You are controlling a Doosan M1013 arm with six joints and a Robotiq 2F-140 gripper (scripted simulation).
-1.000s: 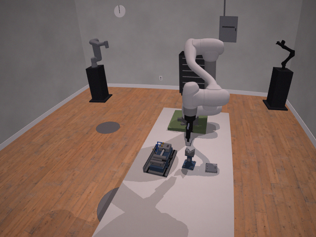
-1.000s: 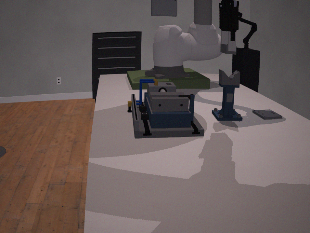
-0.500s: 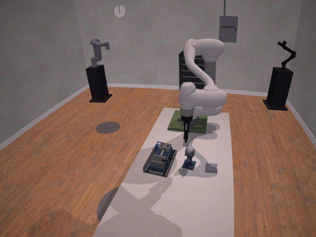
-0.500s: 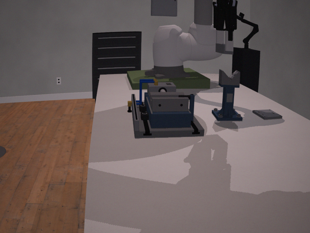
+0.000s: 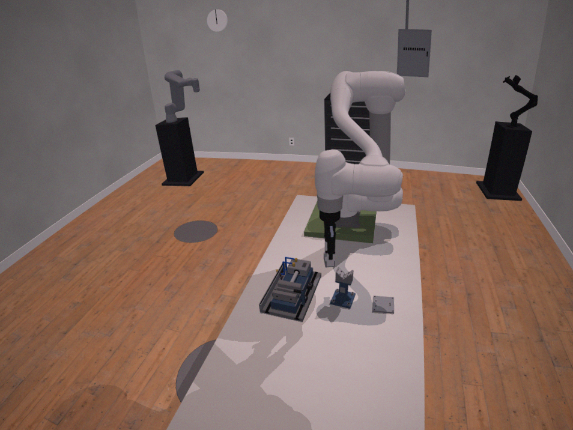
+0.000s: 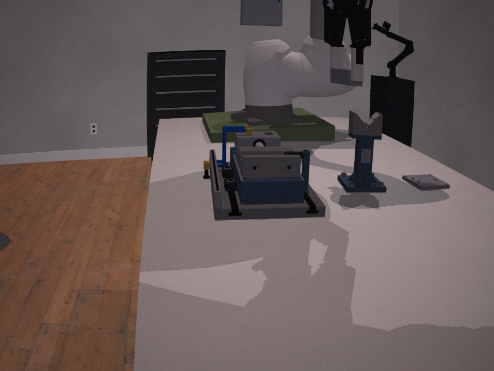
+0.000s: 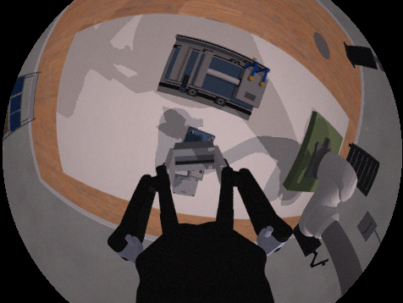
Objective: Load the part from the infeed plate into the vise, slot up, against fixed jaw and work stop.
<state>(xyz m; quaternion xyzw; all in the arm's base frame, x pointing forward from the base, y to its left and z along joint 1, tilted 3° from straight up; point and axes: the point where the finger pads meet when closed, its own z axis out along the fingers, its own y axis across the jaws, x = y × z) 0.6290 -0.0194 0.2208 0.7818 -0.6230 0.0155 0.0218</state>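
Now: the vise 220 mm below my hand, 160 mm to the right of it and 30 mm behind it. Round my hand: grey part 20 mm below.
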